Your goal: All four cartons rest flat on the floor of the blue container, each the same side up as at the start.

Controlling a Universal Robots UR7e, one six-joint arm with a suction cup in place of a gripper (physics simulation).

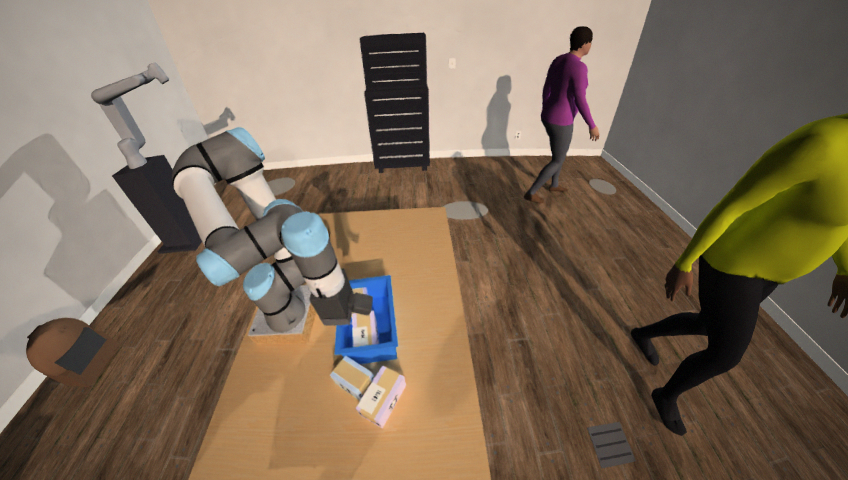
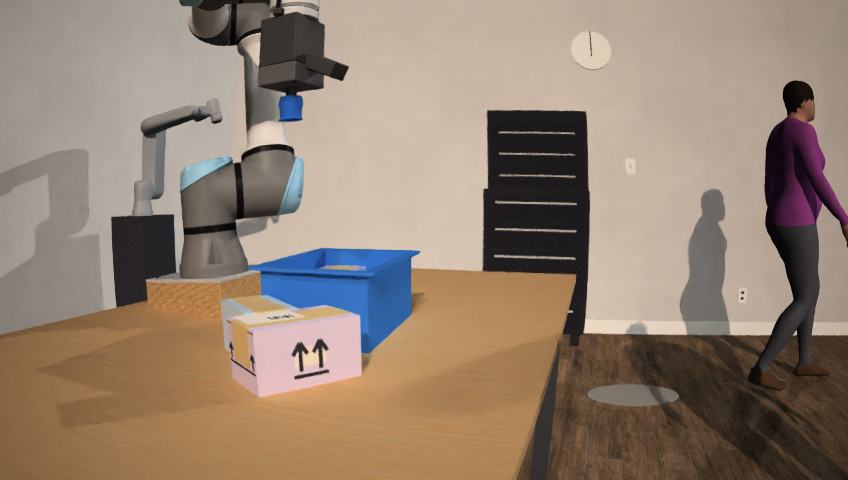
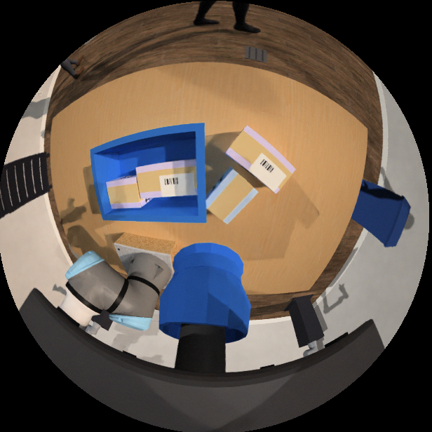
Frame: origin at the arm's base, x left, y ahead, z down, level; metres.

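Seen in the pictures: end effector, tool point: [image 2: 290, 119]; arm's base, origin of the base link: [image 1: 286, 314] [image 2: 214, 273].
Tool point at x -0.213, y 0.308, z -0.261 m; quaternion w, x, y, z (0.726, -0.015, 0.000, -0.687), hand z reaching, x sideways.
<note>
Offsets run from my tool point to a thing's middle. Level surfaces: height alone.
The blue container @(dy +0.005, dx +0.174, dz +0.272 m) [image 1: 380, 353] [image 2: 315, 300] [image 3: 200, 150] stands on the table. Inside, a larger pink-edged carton @(dy -0.002, dx +0.116, dz +0.281 m) [image 1: 364, 333] [image 3: 152, 180] with a label lies end to end with a smaller pink-edged carton [image 3: 122, 194]; both show tan tops, and their undersides are hidden. Outside, beside the container's near end, a light-blue carton @(dy -0.040, dx -0.031, dz +0.293 m) [image 1: 352, 376] [image 2: 257, 304] [image 3: 231, 196] stands next to a large pink carton @(dy +0.055, dx -0.096, dz +0.292 m) [image 1: 389, 386] [image 2: 273, 356] [image 3: 248, 149] with a label on top and upright arrows on its side. My blue suction cup [image 2: 290, 110] [image 3: 208, 255] is open, hanging bare above the table.
My arm's base [image 1: 282, 318] [image 2: 214, 249] stands on a block beside the container. A person in yellow-green [image 1: 773, 202] stands right of the table @(dz +0.332 m) [image 1: 416, 428]. A person in purple [image 1: 565, 89] [image 2: 791, 172] and a black cabinet [image 1: 397, 101] [image 2: 537, 178] are at the back.
</note>
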